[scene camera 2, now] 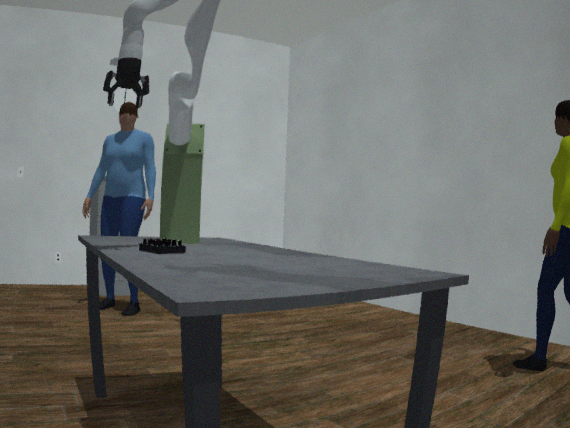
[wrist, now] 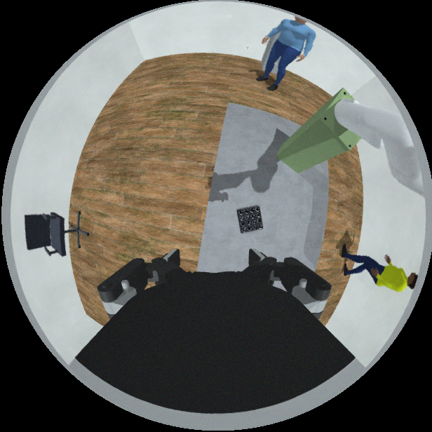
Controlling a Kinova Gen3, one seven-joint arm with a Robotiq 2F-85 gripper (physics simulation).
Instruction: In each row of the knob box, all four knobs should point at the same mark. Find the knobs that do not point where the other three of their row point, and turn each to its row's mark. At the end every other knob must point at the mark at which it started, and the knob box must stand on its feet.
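Seen in the pictures: gripper, fingertip midpoint: (scene camera 2: 124, 106); arm's base, origin of the base link: (scene camera 2: 179, 136).
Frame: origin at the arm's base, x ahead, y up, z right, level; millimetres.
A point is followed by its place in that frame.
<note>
The black knob box (scene camera 2: 162, 248) {x 385, y -401, z 276 mm} (wrist: 250, 219) stands upright on the grey table (scene camera 2: 310, 272) {x 852, y -419, z 147 mm} (wrist: 240, 130), near the table's far left part in the scene view. Its knobs stand in rows on its top. They are too small in both views to tell where each one points. My gripper (scene camera 2: 125, 104) {x 346, y 11, z 416 mm} (wrist: 214, 257) is open and empty, high above the table. In the wrist view the box shows ahead of the fingertips and a little to the right, well apart from them.
A green pedestal (scene camera 2: 181, 195) {x 47, y -235, z 3 mm} (wrist: 312, 137) carries the arm's base behind the box. A person in blue (scene camera 2: 128, 162) (wrist: 295, 40) stands beyond the table. A person in yellow (scene camera 2: 564, 185) (wrist: 392, 277) stands off to one side. An office chair (wrist: 57, 234) shows at the left of the wrist view.
</note>
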